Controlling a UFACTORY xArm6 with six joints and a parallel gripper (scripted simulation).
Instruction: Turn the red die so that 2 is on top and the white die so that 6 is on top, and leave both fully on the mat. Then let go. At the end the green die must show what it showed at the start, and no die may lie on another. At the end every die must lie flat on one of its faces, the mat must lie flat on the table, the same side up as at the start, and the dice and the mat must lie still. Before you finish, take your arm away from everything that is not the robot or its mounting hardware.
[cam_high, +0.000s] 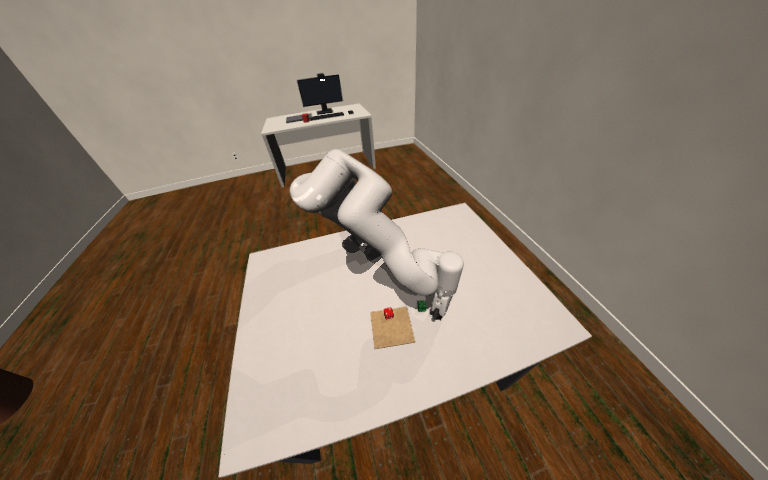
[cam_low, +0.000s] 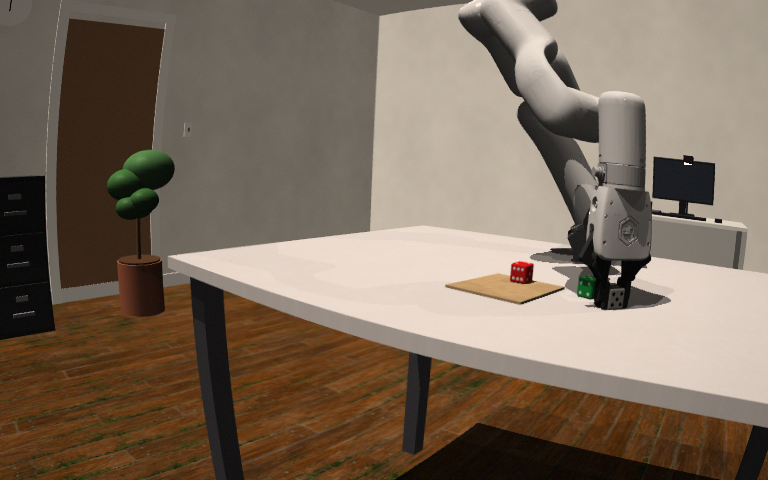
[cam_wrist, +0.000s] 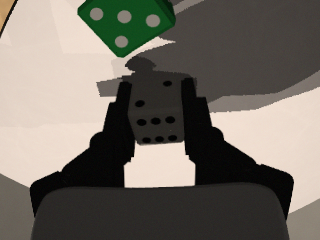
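The tan mat is 18 cm to the right of my hand, 2 cm below it and 2 cm behind it. Round my hand: red die 17 cm to the right, 7 cm behind; then green die 5 cm to the right, 5 cm behind, 1 cm below; then white die 1 cm below.
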